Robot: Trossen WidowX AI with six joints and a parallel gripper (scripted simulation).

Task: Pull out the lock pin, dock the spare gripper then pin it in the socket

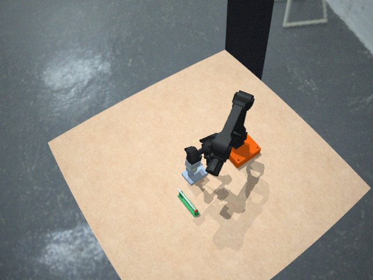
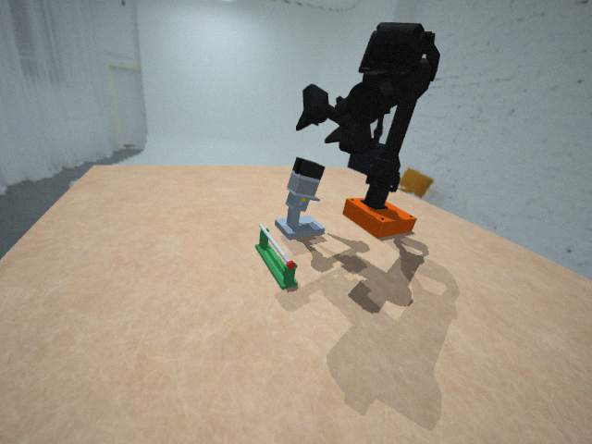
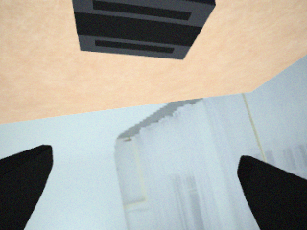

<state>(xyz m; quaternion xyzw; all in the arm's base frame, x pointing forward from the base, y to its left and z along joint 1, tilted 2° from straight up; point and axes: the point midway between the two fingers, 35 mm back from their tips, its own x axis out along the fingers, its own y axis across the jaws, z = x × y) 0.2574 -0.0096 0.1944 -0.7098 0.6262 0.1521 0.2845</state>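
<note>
Right now my gripper tip is 21 cm above the green cradle, 14 cm short of it and 13 cm to the right of it. Also, from my gripper tip: spare gripper (11 cm below, 2 cm to the left, 2 cm ahead); mount (18 cm below, 2 cm to the left, 1 cm ahead).
</note>
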